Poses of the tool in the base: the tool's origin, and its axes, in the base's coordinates. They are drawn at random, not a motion.
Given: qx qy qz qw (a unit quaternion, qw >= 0); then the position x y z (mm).
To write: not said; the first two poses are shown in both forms.
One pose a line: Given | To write
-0.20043, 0.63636, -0.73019, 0.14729, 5.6, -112.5, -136.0 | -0.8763, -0.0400, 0.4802, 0.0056; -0.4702, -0.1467, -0.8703, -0.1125; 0.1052, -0.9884, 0.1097, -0.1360; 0, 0, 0, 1
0.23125, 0.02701, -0.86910, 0.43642, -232.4, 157.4, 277.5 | -0.5121, 0.7711, -0.3784, -0.2324; -0.7461, -0.6176, -0.2488, 0.1574; -0.4255, 0.1549, 0.8916, 0.2775; 0, 0, 0, 1
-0.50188, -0.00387, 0.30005, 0.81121, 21.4, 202.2, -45.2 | 0.8199, -0.4829, -0.3075, 0.0214; 0.4907, 0.3162, 0.8119, 0.2022; -0.2949, -0.8166, 0.4962, -0.0452; 0, 0, 0, 1
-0.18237, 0.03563, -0.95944, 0.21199, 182.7, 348.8, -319.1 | -0.8436, 0.3938, 0.3651, 0.1827; -0.4198, -0.9076, 0.0090, 0.3488; 0.3348, -0.1457, 0.9309, -0.3191; 0, 0, 0, 1
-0.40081, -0.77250, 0.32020, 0.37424, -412.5, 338.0, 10.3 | -0.3986, 0.3796, -0.8349, -0.4125; 0.8589, 0.4736, -0.1947, 0.3380; 0.3215, -0.7947, -0.5148, 0.0103; 0, 0, 0, 1
